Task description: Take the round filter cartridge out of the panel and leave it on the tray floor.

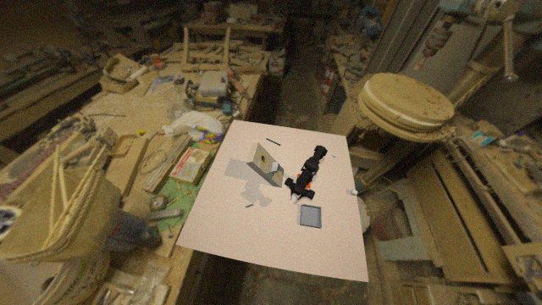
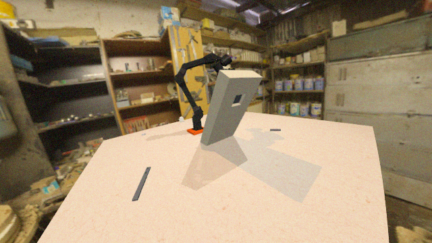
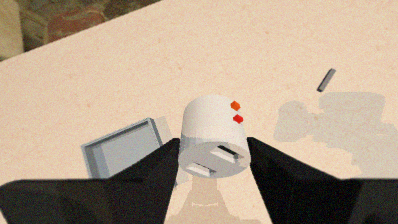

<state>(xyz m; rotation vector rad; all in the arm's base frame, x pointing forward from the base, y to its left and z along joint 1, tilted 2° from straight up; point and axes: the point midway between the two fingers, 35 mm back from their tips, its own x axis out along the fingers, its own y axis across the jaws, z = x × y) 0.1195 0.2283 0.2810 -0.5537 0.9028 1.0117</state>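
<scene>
Now: the grey tray 17 cm behind my gripper tip, 3 cm to the left of it and 25 cm below it. From my gripper tip the other things lie so: service panel: 20 cm ahead, 28 cm to the right, 9 cm below; round filter cartridge: right at my gripper tip.
</scene>
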